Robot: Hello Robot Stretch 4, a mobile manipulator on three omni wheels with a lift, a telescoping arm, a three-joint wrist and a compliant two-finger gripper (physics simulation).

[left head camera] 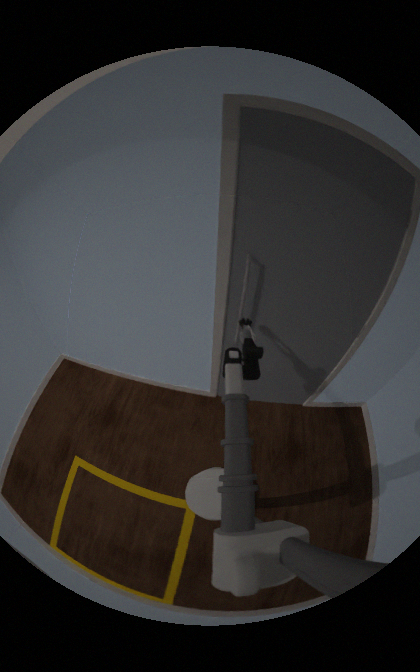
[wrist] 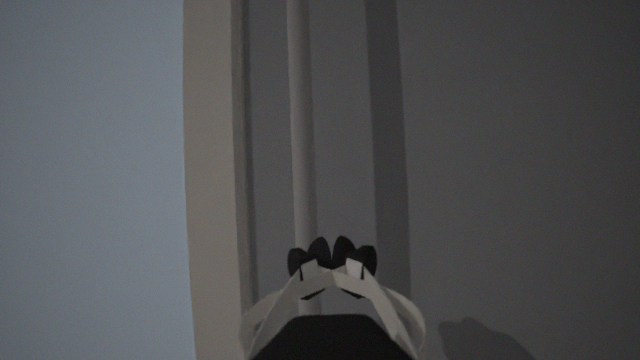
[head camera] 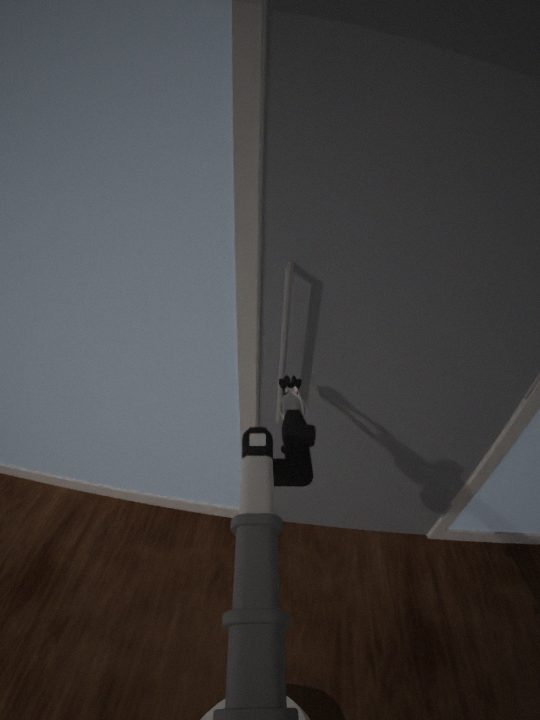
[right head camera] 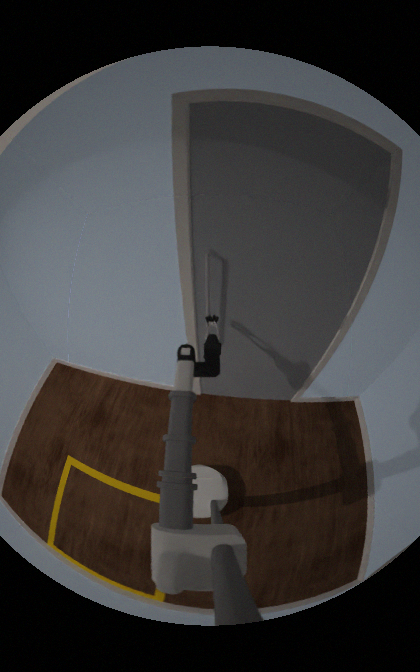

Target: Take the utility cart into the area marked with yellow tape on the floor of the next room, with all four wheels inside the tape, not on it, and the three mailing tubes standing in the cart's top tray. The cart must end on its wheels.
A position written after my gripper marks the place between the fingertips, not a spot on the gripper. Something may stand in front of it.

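My gripper (head camera: 289, 377) (wrist: 332, 255) is visible. Present with the gripper: a grey door (right head camera: 286, 206) (left head camera: 319, 218) and a rectangle of yellow tape (left head camera: 188, 518) (right head camera: 149, 495).
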